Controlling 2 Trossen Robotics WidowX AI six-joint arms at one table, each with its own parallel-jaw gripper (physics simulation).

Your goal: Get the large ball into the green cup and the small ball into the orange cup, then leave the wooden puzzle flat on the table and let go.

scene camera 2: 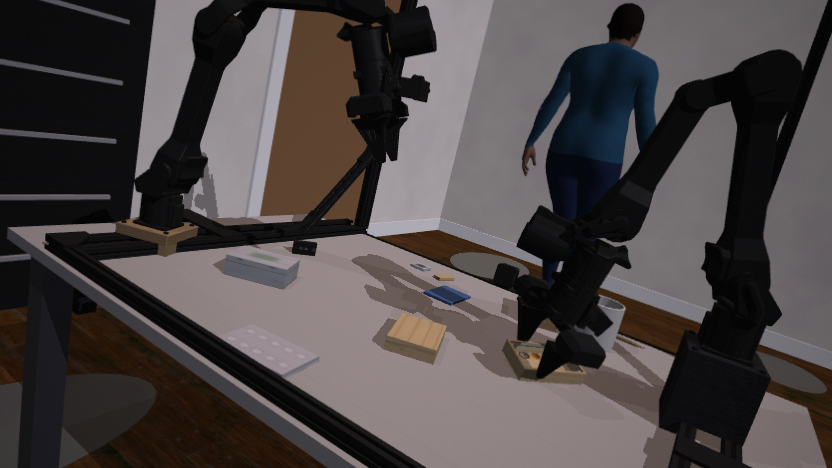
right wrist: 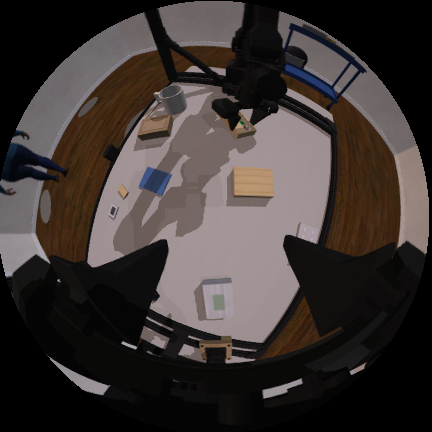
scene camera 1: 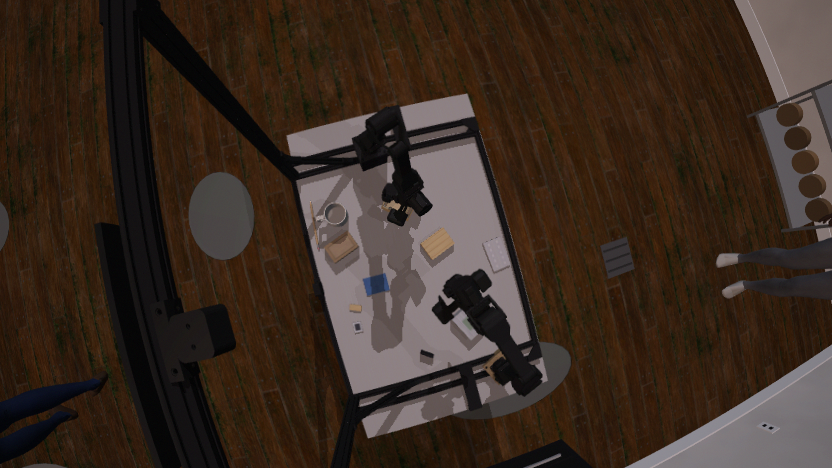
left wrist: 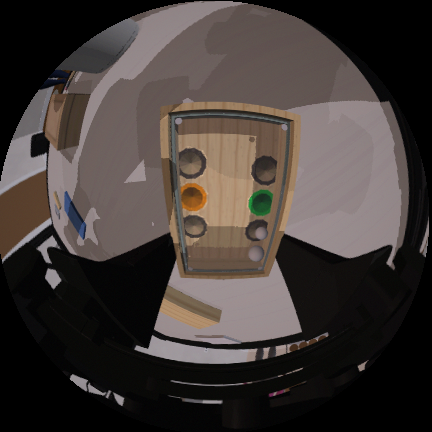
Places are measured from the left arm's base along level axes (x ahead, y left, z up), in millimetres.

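Where they show: left gripper, fingertip midpoint: (scene camera 2: 528,361) (right wrist: 240,127) (scene camera 1: 404,209) (left wrist: 226,237); right gripper, fingertip midpoint: (scene camera 2: 388,161) (right wrist: 226,243); left arm's base, origin of the base link: (scene camera 2: 724,351) (right wrist: 242,64) (scene camera 1: 369,145); right arm's base, origin of the base link: (scene camera 2: 159,224) (right wrist: 215,352) (scene camera 1: 500,367).
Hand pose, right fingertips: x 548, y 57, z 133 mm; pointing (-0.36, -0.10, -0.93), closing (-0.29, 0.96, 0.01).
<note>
Each offset is from my right fingertips to the centre of the thing. "pt": to the spot under its first point.
The wooden puzzle {236 mm down, 322 mm back, 31 mm right} (scene camera 1: 388,206) (scene camera 2: 567,377) (right wrist: 246,133) is an open-topped tray under a clear cover. In the left wrist view it shows an orange cup {pt 224 mm down, 316 mm back, 49 mm right} (left wrist: 193,197), a green cup {pt 231 mm down, 338 mm back, 21 mm right} (left wrist: 261,202) and several dark cups. The smaller ball {245 mm down, 321 mm back, 2 mm left} (left wrist: 261,233) is at the dark cup beside the green one; the slightly larger ball {242 mm down, 308 mm back, 13 mm left} (left wrist: 256,253) lies near the bottom right corner. Both coloured cups look empty. My left gripper (scene camera 2: 532,356) (left wrist: 226,237) is shut on the puzzle's side walls; whether the puzzle touches the table is unclear. My right gripper (scene camera 2: 388,158) (right wrist: 226,243) is open and empty, high above the table.
A slatted wooden block {242 mm down, 140 mm back, 51 mm left} (scene camera 1: 436,243) (scene camera 2: 416,331) (right wrist: 253,182) stands mid-table. A mug {206 mm down, 374 mm back, 270 mm right} (scene camera 1: 335,214) (right wrist: 173,100) and a brown box {236 mm down, 259 mm back, 283 mm right} (scene camera 1: 342,248) (right wrist: 155,127) stand near one edge, with a blue pad {251 mm down, 85 mm back, 216 mm right} (scene camera 1: 376,284) (scene camera 2: 446,294) further along. A grey box {235 mm down, 179 mm ahead, 44 mm left} (scene camera 2: 261,268) (right wrist: 218,310) stands below the right gripper.
</note>
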